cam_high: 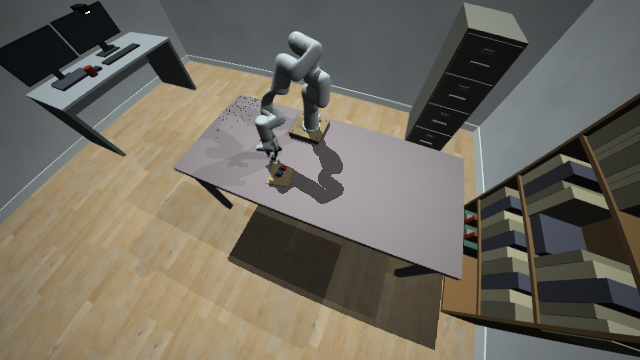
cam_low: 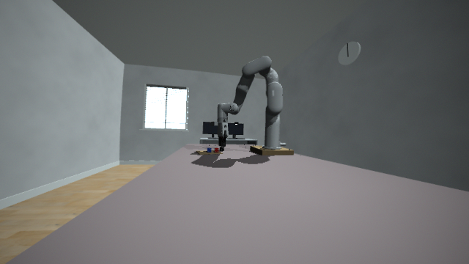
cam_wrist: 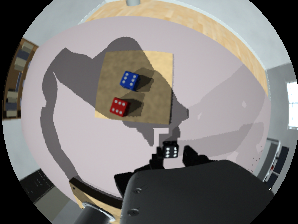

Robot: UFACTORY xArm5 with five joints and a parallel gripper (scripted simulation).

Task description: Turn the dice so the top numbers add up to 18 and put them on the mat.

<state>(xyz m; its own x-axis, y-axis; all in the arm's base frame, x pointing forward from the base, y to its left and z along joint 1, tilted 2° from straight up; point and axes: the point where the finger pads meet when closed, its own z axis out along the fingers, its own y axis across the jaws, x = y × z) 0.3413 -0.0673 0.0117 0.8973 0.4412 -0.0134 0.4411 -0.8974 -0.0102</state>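
My gripper is now 40 mm above the black die. The rest, counted from my hand: tan mat (80 mm ahead, 110 mm to the left, 50 mm below); then blue die (80 mm ahead, 110 mm to the left, 30 mm below); then red die (30 mm ahead, 110 mm to the left, 30 mm below).
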